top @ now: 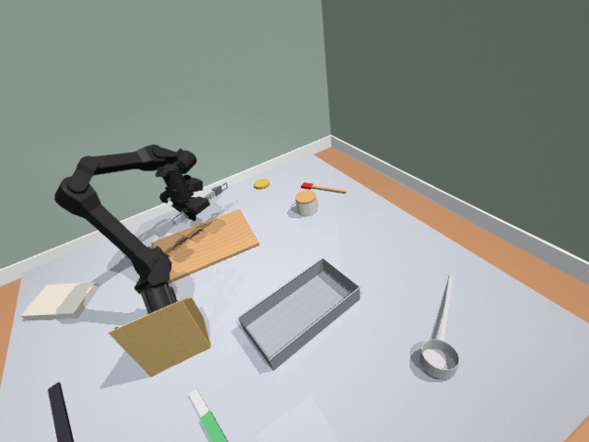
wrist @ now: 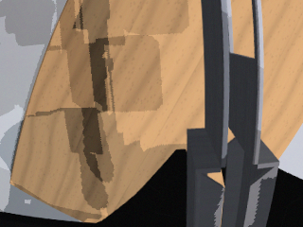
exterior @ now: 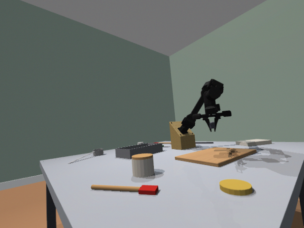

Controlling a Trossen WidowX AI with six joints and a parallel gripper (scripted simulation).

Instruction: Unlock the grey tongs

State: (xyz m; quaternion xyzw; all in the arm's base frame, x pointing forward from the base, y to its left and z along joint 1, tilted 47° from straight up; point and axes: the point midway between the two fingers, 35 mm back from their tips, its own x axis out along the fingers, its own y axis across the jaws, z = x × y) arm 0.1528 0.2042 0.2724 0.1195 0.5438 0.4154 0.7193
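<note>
Now: gripper tip 120 mm above the wooden board. Also, from my gripper tip: yellow lock piece 80 mm ahead, 40 mm to the left, 40 mm above; then lidded canister 410 mm ahead, 90 mm below, 60 mm to the right; then yellow disc 340 mm ahead, 240 mm to the left, 120 mm below.
</note>
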